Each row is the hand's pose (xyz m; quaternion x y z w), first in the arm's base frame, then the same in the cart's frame.
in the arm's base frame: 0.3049 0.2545 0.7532 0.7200 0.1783 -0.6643 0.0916
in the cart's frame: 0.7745 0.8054 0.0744 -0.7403 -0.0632 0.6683 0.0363
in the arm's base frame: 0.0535 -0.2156 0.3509 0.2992 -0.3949 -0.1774 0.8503
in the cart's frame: 0.3799 0.4619 -0.3408 0.2409 -0.4360 -0.3279 0.8027
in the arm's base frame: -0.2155 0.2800 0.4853 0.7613 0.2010 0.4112 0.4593
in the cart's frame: 0.2942 1.0145 -0.1879 0.7928 0.0610 0.3283 0.5099
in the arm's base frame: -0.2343 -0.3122 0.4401 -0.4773 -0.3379 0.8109 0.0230
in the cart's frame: 0.0762 0.4655 -0.2522 -0.5265 -0.2644 0.7898 0.1705
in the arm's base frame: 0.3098 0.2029 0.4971 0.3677 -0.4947 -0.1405 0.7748
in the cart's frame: 0.7623 0.7638 -0.1833 0.2900 -0.5468 -0.2804 0.7336
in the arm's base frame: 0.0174 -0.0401 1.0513 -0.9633 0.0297 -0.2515 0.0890
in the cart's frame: 0.4035 0.6156 0.3653 -0.9426 0.1991 -0.2610 0.0606
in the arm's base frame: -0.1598 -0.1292 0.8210 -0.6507 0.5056 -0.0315 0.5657
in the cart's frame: 0.2072 0.5995 0.1338 -0.5446 0.6112 -0.1187 0.5619
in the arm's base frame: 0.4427 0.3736 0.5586 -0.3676 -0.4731 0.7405 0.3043
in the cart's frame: 0.9450 0.8773 -0.1175 -0.4371 -0.4148 0.6698 0.4339
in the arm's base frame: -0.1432 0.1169 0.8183 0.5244 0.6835 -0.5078 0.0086
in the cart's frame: 0.3061 0.8254 0.1390 -0.6333 -0.5917 0.4910 0.0887
